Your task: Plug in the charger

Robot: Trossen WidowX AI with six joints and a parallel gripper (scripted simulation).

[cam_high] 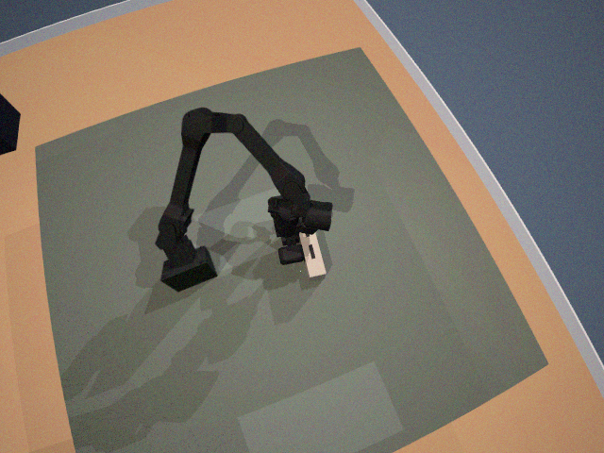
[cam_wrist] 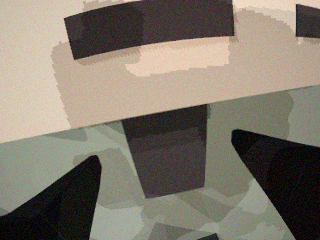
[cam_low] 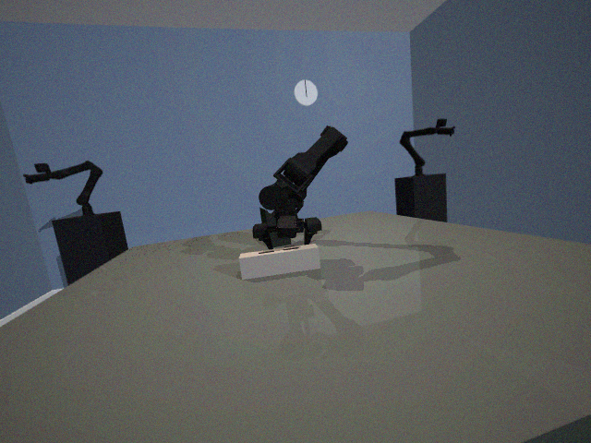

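My gripper tip is now 30 mm short of the charger and 10 mm below it.
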